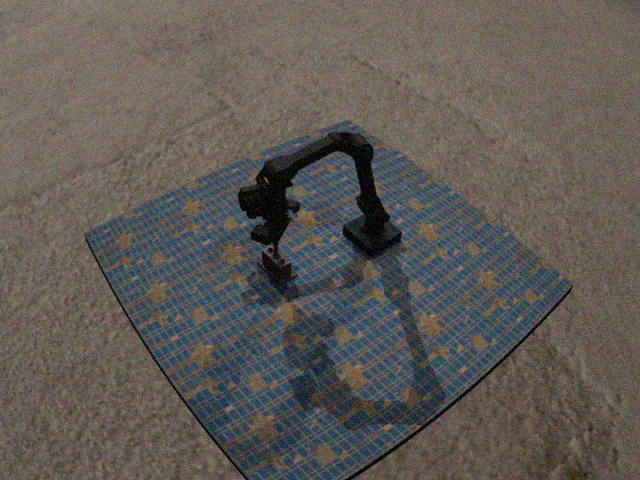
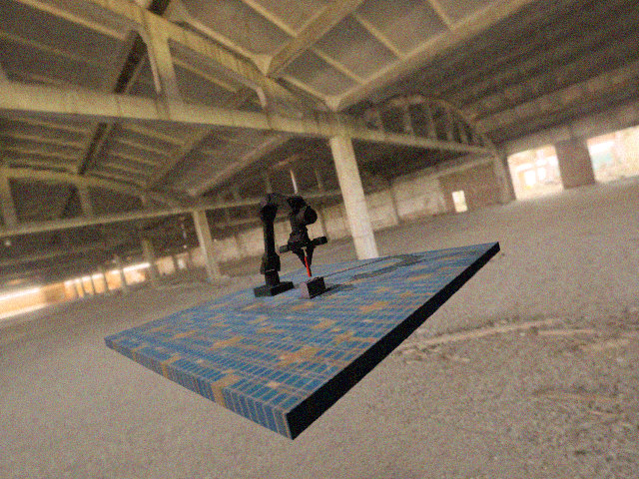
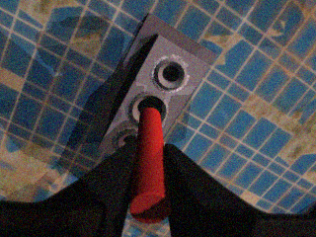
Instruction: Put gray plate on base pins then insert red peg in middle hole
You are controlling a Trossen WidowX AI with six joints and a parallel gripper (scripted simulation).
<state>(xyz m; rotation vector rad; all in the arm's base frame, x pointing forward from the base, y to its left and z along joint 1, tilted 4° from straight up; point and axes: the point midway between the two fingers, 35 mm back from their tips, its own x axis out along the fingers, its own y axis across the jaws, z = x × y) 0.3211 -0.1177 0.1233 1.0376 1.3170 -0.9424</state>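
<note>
Right now my gripper tip is 70 mm above the gray plate. Also, from my gripper tip: pin base: 110 mm below; red peg: right at my gripper tip.
</note>
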